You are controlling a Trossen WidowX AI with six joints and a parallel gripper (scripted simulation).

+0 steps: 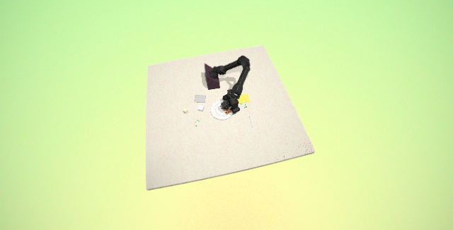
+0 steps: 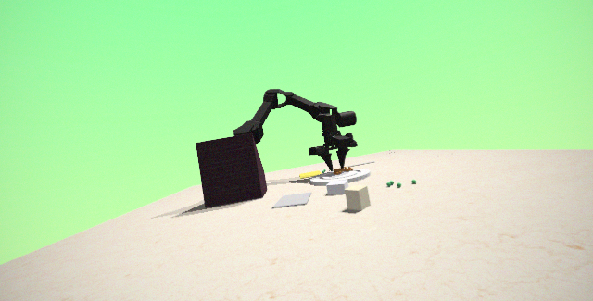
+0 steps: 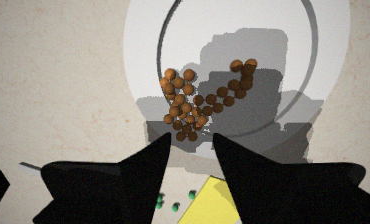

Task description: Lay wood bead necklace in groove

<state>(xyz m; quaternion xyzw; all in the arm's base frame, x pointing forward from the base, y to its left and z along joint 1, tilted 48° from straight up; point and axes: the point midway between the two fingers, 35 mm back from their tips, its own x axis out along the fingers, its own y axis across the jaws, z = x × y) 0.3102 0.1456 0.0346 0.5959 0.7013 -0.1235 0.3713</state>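
My gripper tip is 1 cm past the round white bead board, 8 cm to the left of it and 1 cm above it. Also, from my gripper tip: thin white strip (14 cm ahead, 15 cm to the left, 1 cm below); yellow card (10 cm behind, 11 cm to the left, 1 cm below); grey flat plate (17 cm behind, 26 cm to the right, 1 cm below).
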